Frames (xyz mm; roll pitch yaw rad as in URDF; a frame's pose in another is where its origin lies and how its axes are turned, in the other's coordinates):
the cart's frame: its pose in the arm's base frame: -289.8 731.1 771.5 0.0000 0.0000 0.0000
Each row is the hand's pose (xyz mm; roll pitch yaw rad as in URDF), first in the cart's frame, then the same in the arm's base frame.
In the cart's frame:
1: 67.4 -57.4 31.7 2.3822 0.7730 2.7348
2: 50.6 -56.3 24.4 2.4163 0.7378 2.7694
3: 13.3 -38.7 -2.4 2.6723 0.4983 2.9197
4: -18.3 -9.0 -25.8 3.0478 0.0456 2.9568
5: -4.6 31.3 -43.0 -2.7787 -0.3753 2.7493
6: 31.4 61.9 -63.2 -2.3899 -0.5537 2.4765
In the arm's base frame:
1: -222.4 673.7 803.2 2.3822 0.7730 2.7348
2: -239.2 674.8 795.9 2.4163 0.7378 2.7694
3: -276.5 692.4 769.1 2.6723 0.4983 2.9197
4: -308.1 722.1 745.7 3.0478 0.0456 2.9568
5: -294.4 762.4 728.5 -2.7787 -0.3753 2.7493
6: -258.4 793.0 708.3 -2.3899 -0.5537 2.4765

